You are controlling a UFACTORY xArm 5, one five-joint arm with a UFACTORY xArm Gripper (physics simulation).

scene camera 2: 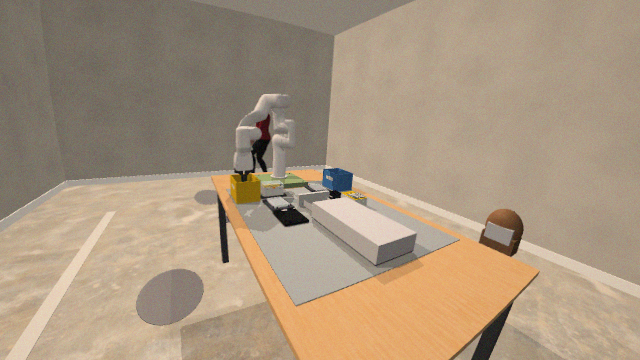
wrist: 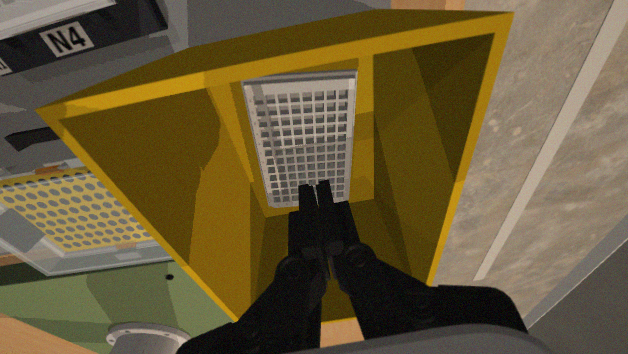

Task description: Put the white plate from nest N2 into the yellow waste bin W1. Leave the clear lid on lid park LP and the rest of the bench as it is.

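Frame: origin at the arm's base, x down, y back, z left, level; millimetres.
Seen in the pictures: gripper, fingertip midpoint: (wrist: 318, 201); arm's base at its link origin: (scene camera 2: 279, 176) (wrist: 151, 336).
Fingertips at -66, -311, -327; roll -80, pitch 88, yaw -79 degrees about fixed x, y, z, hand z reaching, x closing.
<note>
Offsets run from my fingertips to a thing's top centre, as dx, dy, dz. "pt": to the spot under its first point.
The yellow waste bin @(-24, +12, +6) (scene camera 2: 245, 193) (wrist: 145, 150) stands at the far left of the table. The white plate @(+77, +16, +7) (wrist: 305, 137), with a grid of square wells, lies at the bottom of the bin in the wrist view, wells facing up. My gripper (scene camera 2: 244, 178) (wrist: 318, 201) is shut and empty, pointing down at the bin's mouth. Its fingertips overlap the near edge of the plate in the wrist view, with a gap in height that I cannot judge well. The plate does not show in the scene view, behind the bin's walls. I cannot make out the clear lid on LP for certain.
A clear box with a yellow perforated rack @(+18, +9, +169) (wrist: 85, 215) stands beside the bin. Nest N4 @(pt +84, -95, +104) (wrist: 120, 27) is nearby. A blue bin @(-24, +16, +652) (scene camera 2: 338, 180), a black nest @(+74, -345, +140) (scene camera 2: 291, 217) and a long white box (scene camera 2: 365, 225) stand farther along. A person (scene camera 2: 262, 145) shows behind the arm.
</note>
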